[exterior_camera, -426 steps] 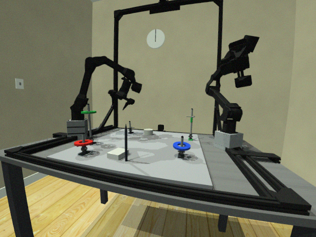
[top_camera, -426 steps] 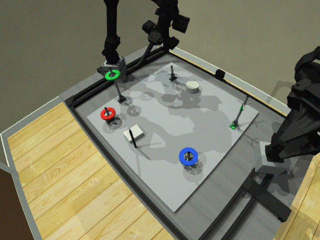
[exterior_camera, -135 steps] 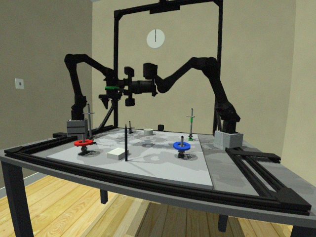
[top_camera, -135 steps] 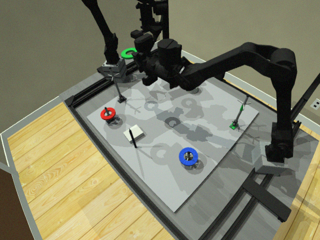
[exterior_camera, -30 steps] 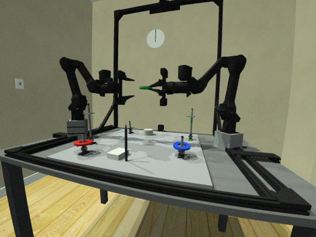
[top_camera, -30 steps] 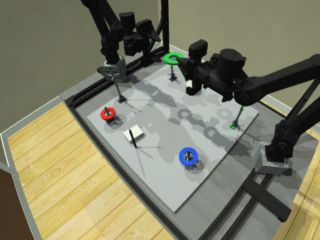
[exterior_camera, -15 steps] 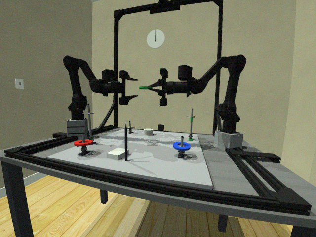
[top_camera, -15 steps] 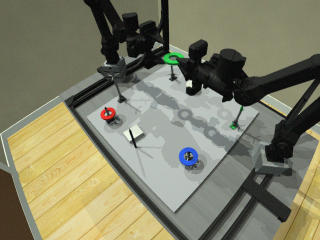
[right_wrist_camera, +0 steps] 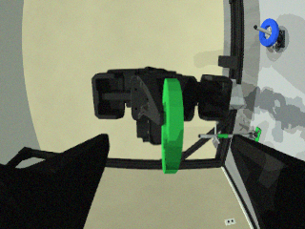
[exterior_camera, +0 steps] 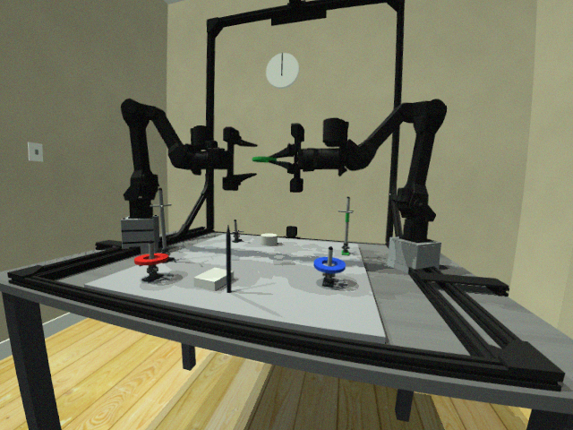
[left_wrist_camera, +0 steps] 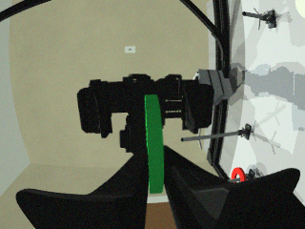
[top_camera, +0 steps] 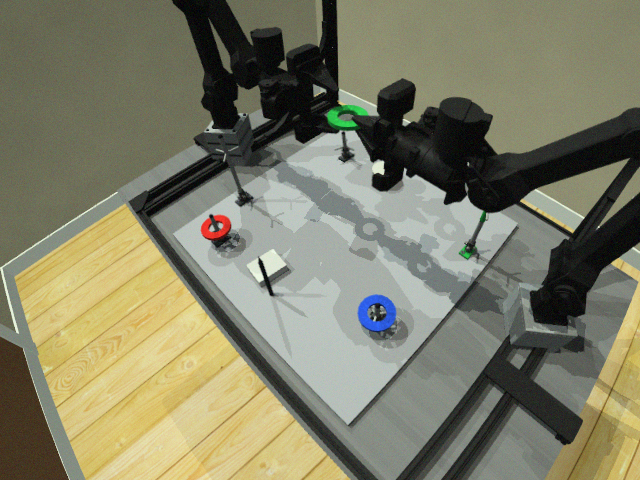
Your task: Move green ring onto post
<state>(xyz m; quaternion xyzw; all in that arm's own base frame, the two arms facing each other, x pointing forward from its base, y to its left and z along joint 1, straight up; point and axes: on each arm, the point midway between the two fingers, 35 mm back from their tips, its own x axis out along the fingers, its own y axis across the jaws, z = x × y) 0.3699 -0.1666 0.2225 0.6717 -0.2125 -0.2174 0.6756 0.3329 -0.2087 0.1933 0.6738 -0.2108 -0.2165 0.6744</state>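
Now: right hand 1 cm short of the green ring and 6 cm to the right of it. Round my right hand: thin black rod: 25 cm ahead, 5 cm to the left, 20 cm below; then short post: 19 cm behind, 10 cm to the right, 24 cm below; then white block: 21 cm ahead, 29 cm below.
The green ring lies 5 cm to the right of my left hand. Also, from my left hand: thin black rod 24 cm ahead, 20 cm below, 6 cm to the right; short post 24 cm below, 21 cm to the right, 21 cm behind; white block 29 cm below, 20 cm ahead, 11 cm to the right.
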